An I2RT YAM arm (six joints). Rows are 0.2 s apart.
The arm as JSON. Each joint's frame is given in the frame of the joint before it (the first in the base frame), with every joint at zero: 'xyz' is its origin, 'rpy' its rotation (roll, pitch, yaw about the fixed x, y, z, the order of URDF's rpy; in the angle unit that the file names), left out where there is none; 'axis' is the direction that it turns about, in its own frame. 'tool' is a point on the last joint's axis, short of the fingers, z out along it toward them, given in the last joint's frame.
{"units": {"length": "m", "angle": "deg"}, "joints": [
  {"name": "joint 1", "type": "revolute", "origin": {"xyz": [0.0, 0.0, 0.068]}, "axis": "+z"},
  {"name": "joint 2", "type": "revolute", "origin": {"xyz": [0.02, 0.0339, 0.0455]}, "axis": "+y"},
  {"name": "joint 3", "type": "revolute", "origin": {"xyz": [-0.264, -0.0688, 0.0]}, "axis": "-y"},
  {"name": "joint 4", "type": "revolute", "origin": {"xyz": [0.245, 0.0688, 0.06]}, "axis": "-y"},
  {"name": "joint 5", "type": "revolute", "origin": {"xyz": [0.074, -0.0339, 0.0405]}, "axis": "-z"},
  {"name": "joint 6", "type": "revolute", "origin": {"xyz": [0.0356, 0.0, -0.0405]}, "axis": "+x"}
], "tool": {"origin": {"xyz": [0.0, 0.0, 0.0], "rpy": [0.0, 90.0, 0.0]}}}
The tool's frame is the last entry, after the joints.
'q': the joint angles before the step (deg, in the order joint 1, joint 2, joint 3, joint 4, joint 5, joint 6). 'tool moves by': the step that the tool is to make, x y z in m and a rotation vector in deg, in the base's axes. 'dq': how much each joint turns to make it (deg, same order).
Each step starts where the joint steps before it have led.
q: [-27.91 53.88 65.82 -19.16 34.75 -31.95]
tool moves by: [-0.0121 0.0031 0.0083 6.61 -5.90 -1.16]
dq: [-1.14 -0.61 3.68 -8.04 -1.34 10.29]
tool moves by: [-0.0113 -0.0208 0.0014 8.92 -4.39 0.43]
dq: [-9.32 1.97 3.58 -6.74 -11.79 8.24]
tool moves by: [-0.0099 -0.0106 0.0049 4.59 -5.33 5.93]
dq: [-7.07 0.36 1.54 -1.08 -14.42 3.22]
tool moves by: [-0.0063 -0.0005 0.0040 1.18 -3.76 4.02]
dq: [-2.99 -0.76 0.08 0.77 -7.70 1.59]
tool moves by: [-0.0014 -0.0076 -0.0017 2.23 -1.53 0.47]
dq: [-2.51 0.88 0.11 0.14 -3.55 1.77]
